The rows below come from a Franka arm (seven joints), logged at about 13 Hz.
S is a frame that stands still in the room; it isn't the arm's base.
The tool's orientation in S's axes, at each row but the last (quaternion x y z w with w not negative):
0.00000, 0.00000, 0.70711, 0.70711
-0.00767, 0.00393, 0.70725, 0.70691
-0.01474, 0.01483, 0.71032, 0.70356
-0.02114, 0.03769, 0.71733, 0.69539
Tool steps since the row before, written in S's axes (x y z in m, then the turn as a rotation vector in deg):
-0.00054, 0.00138, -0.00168, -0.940, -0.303, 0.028
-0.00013, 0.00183, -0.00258, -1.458, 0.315, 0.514
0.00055, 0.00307, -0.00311, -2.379, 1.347, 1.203
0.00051, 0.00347, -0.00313, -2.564, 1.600, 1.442
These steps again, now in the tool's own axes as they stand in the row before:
0.00138, 0.00054, -0.00168, -0.303, 0.940, 0.028
0.00187, 0.00014, -0.00255, 0.307, 1.455, 0.527
0.00319, -0.00058, -0.00298, 1.318, 2.366, 1.258
0.00370, -0.00069, -0.00282, 1.556, 2.550, 1.514

